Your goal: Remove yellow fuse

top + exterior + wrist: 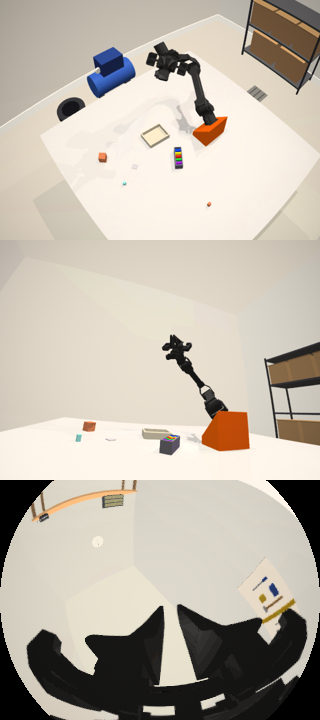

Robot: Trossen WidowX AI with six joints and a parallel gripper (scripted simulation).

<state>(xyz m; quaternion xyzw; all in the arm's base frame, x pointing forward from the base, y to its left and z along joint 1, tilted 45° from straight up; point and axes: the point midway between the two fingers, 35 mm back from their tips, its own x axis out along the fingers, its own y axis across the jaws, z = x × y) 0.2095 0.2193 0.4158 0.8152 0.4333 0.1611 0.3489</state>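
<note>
Right now my gripper tip is 52 cm above the yellow fuse, 13 cm to the right of it and 2 cm short of it. The rest, counted from my gripper tip: orange cube (52 cm below, 35 cm ahead, 11 cm to the right); then tray (54 cm below, 5 cm to the right, 3 cm ahead); then cyan block (53 cm below, 35 cm ahead, 9 cm to the left).
</note>
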